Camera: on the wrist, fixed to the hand. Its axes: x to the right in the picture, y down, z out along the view.
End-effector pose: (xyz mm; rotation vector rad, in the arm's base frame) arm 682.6 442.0 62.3 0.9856 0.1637 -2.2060
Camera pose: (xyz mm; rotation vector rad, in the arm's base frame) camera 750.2 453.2 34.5 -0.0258 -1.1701 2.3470
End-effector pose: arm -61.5 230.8 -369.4 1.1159 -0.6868 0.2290
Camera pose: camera -65.7 304.5 -374.1 0.9465 -0.0077 -1.3886
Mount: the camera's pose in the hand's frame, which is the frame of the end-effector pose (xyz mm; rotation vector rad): -18.1 31.1 -64.6 -0.4760 -0.3443 -1.5437
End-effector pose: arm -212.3 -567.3 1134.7 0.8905 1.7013 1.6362
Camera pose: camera -252.0 -619.6 1168.6 -0.3930 1.0486 0.6309
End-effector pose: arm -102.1 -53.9 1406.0 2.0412 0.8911 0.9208
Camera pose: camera -154.6 -63.5 1457.1 0.6170 1.4369 -0.1153
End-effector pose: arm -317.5 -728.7 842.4 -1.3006 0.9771 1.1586
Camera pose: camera -345.6 -796.7 850.2 -1.5765 -0.6445 0.2946
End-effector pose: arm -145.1 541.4 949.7 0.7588 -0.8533 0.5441
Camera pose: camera -146.7 608.4 918.5 0.8404 -0.4486 -1.1440
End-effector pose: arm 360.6 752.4 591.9 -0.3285 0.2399 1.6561
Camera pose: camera 336.1 709.7 536.7 -0.4059 -0.5800 0.1807
